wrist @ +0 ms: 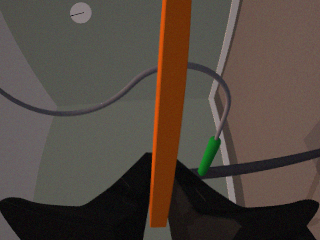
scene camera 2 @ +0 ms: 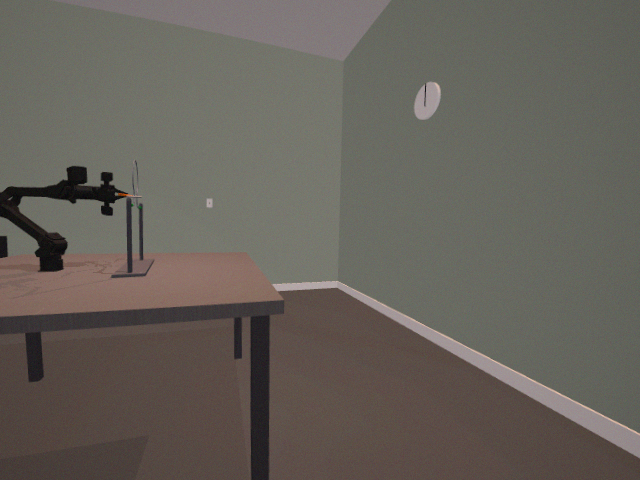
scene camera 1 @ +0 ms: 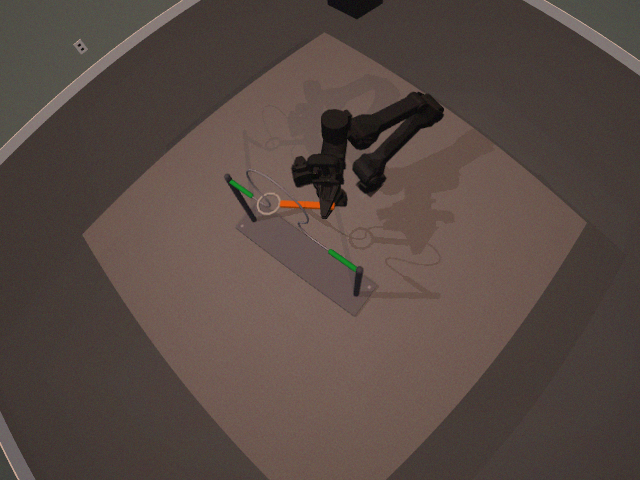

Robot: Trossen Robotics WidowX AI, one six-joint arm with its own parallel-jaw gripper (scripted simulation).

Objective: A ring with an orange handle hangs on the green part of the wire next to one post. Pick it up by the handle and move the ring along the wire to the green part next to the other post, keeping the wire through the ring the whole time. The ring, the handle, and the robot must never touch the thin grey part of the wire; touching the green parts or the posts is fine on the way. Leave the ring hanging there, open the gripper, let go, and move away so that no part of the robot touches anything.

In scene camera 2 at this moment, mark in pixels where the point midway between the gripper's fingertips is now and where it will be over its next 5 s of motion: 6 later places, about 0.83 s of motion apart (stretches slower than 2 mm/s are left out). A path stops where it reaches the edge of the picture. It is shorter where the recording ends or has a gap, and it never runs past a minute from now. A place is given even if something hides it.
My gripper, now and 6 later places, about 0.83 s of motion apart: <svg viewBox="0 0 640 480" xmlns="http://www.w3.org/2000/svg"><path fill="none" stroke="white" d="M128 194L127 184L126 175L126 174L126 177L126 179L126 181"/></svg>
